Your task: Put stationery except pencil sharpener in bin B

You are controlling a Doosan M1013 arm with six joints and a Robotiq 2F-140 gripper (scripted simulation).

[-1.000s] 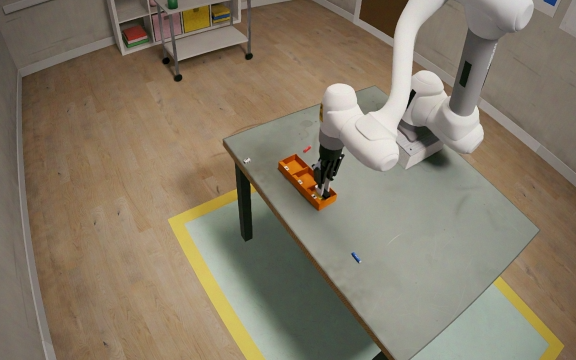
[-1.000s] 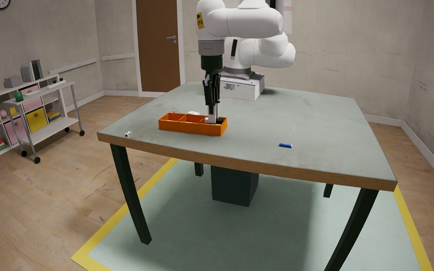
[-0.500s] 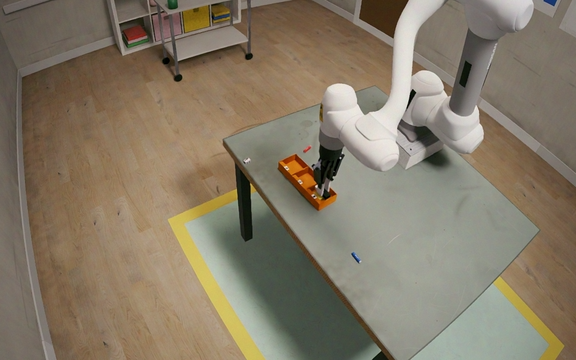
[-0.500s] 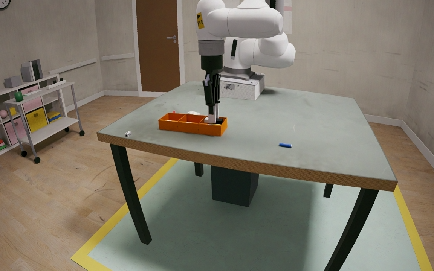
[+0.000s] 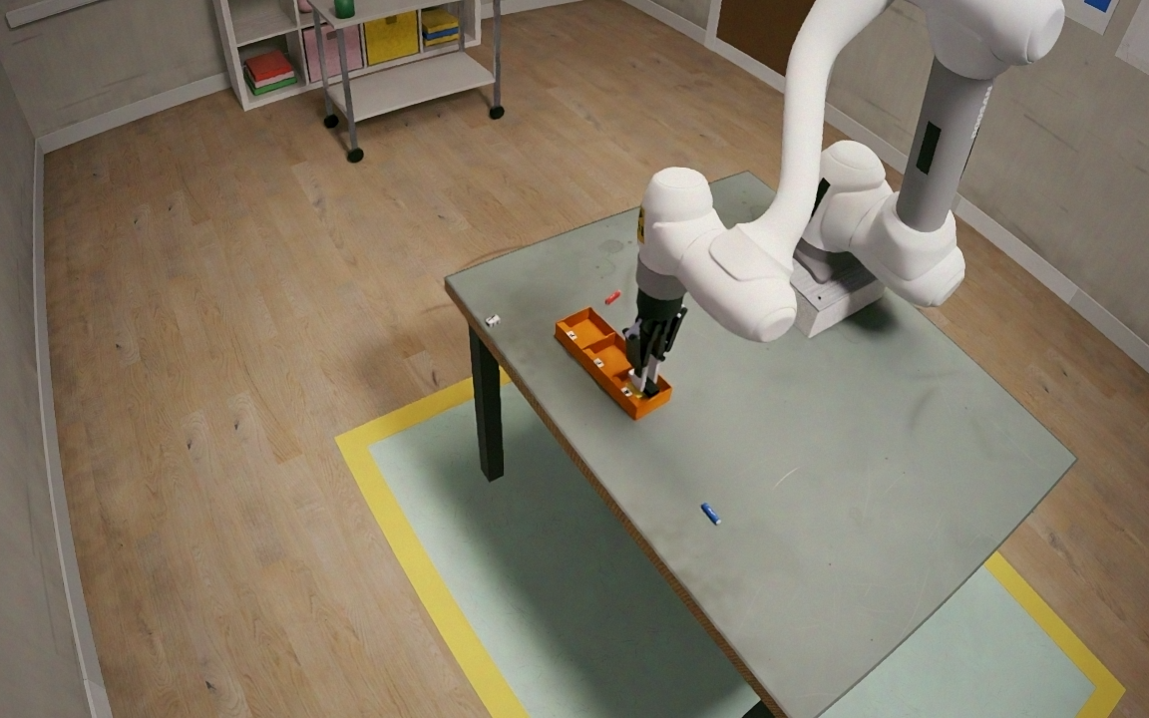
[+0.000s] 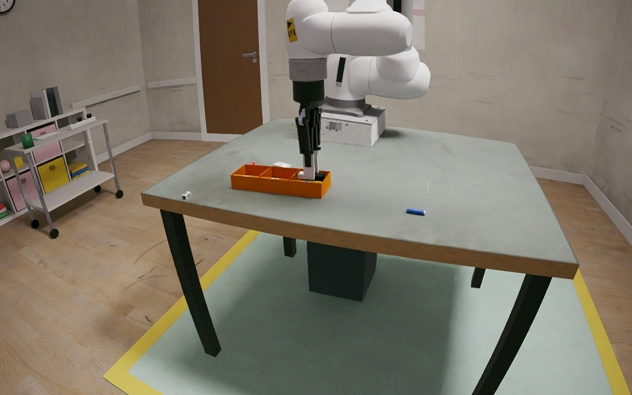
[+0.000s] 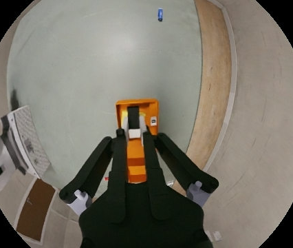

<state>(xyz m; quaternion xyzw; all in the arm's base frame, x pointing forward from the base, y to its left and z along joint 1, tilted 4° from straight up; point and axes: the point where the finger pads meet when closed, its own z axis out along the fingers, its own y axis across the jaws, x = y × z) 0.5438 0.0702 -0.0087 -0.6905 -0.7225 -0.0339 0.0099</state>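
Now: the black piece 3 cm below my hand and 1 cm to the right of it. Round my hand: orange bin: 8 cm to the right, 5 cm below, 1 cm ahead; yellow sticky pad: 5 cm below; flat white piece: 14 cm to the right, 12 cm behind, 6 cm below.
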